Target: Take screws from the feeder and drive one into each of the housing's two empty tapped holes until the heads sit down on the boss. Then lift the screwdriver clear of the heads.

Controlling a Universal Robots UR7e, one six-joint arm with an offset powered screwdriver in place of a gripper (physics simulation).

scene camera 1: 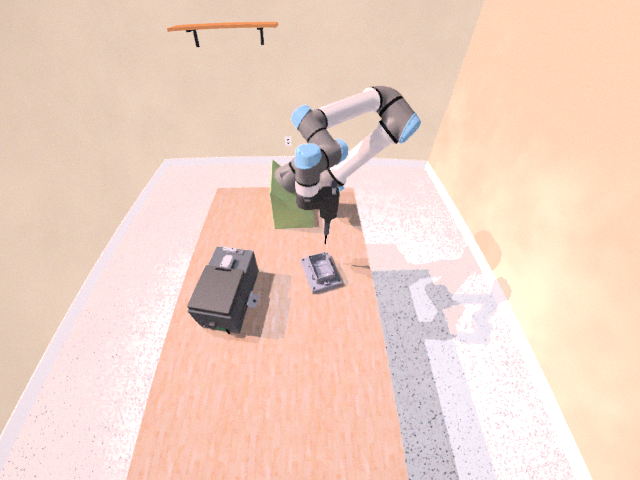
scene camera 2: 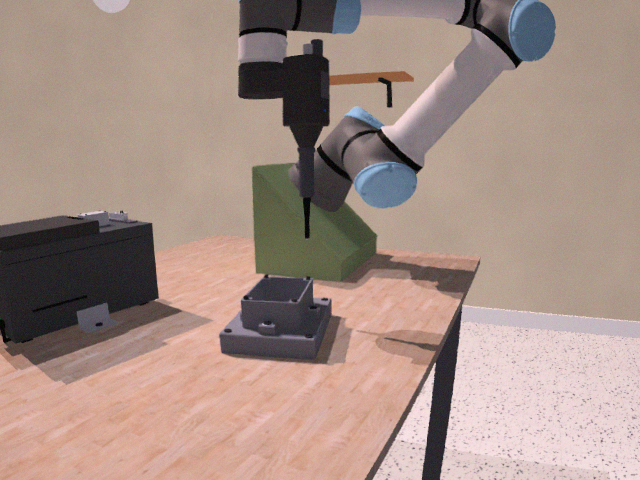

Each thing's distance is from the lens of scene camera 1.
dark screw feeder [scene camera 1: 241, 262]: 96 cm
